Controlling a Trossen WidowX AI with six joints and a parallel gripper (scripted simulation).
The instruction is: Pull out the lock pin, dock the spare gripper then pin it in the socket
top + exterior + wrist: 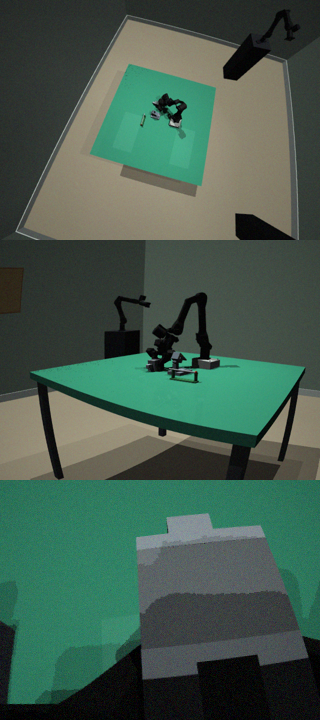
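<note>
Right now my gripper tip is 1 cm short of the mount, 15 cm to the right of it and 3 cm below it. The rest, counted from my gripper tip: spare gripper 1 cm above; green cradle 14 cm ahead, 24 cm to the left.
</note>
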